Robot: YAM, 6 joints.
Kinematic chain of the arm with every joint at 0, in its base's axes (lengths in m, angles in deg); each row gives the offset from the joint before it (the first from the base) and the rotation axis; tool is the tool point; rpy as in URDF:
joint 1: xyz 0 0 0.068 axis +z
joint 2: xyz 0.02 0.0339 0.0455 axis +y
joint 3: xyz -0.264 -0.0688 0 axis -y
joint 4: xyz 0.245 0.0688 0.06 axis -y
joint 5: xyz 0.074 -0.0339 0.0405 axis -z
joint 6: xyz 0.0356 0 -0.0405 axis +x
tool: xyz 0 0 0 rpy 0 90 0
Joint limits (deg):
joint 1: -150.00..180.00
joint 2: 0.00..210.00
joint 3: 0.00..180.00
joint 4: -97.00..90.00
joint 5: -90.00..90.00
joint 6: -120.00..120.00
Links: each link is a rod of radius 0.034 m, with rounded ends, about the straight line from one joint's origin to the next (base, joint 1, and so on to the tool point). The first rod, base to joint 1, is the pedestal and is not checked.
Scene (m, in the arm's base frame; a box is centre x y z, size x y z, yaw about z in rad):
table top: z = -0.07
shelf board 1: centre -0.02 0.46 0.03 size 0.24 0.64 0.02 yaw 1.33
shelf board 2: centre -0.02 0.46 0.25 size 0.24 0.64 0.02 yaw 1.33
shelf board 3: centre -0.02 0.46 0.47 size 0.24 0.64 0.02 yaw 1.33
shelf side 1: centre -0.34 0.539 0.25 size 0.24 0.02 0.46 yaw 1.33
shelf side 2: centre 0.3 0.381 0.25 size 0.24 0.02 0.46 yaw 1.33
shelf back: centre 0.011 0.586 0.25 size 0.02 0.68 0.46 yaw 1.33
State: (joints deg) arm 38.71 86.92 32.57 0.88 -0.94 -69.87
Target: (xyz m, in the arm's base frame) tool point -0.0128 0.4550 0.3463
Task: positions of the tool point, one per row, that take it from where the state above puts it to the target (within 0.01 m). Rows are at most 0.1 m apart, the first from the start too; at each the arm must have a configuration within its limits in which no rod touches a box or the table.
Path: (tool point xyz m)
1: 0.2147 0.1669 0.1960
2: 0.2059 0.1549 0.2719
3: 0.1758 0.1292 0.3437
4: 0.1251 0.0928 0.4027
5: 0.1471 0.1481 0.4040
6: 0.1527 0.2151 0.3945
7: 0.1372 0.2877 0.3739
8: 0.0984 0.3579 0.3422
9: 0.0492 0.4112 0.3474
10: -0.0128 0.4550 0.3463

